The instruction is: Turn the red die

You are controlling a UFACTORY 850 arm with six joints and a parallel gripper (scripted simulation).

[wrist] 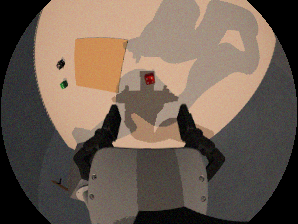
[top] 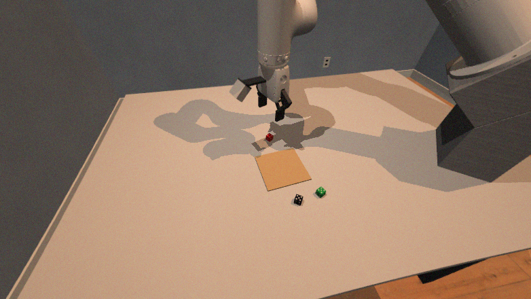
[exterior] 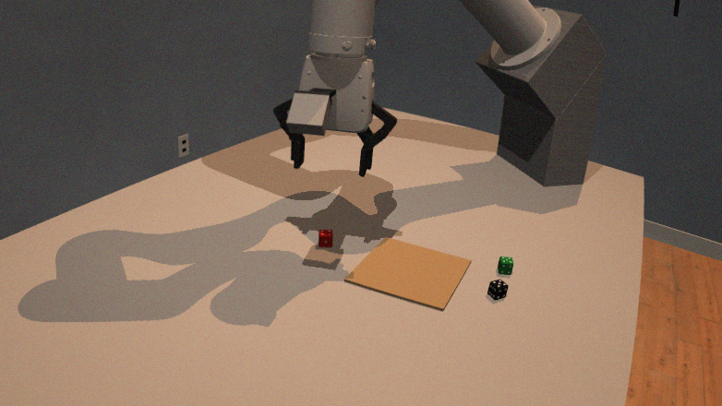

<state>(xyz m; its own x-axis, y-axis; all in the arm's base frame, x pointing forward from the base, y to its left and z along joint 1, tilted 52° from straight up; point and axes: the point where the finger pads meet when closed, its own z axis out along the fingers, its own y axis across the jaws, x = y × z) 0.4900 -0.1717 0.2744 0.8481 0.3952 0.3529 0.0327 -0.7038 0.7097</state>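
Now: hand 12 cm above the red die. Also, from my hand: green die (27 cm to the left, 12 cm below, 1 cm ahead); black die (25 cm to the left, 12 cm below, 7 cm ahead); mat (13 cm to the left, 13 cm below, 4 cm ahead).
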